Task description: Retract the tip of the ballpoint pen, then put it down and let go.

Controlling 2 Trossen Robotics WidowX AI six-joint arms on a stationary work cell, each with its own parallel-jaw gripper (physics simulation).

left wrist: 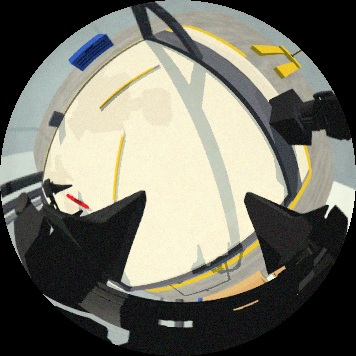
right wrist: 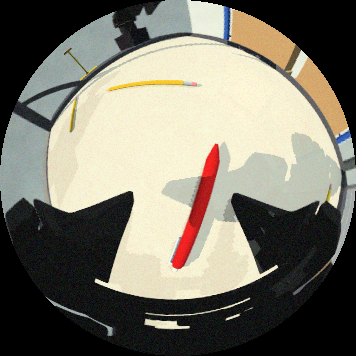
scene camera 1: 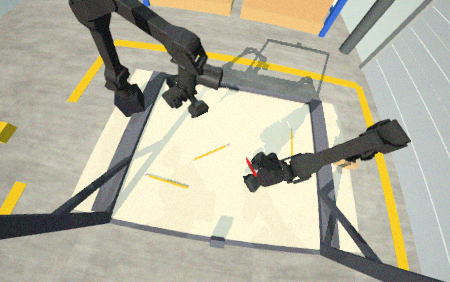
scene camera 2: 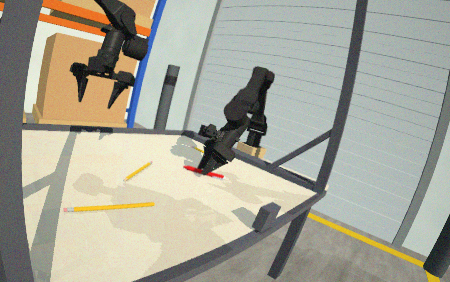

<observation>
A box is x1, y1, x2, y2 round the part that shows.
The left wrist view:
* left gripper: [13, 190, 347, 355]
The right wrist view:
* right gripper: [5, 190, 340, 355]
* red ballpoint pen: [168, 141, 218, 271]
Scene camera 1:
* left gripper: [162, 74, 208, 118]
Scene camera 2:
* left gripper: [69, 46, 134, 108]
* right gripper: [198, 124, 239, 175]
</observation>
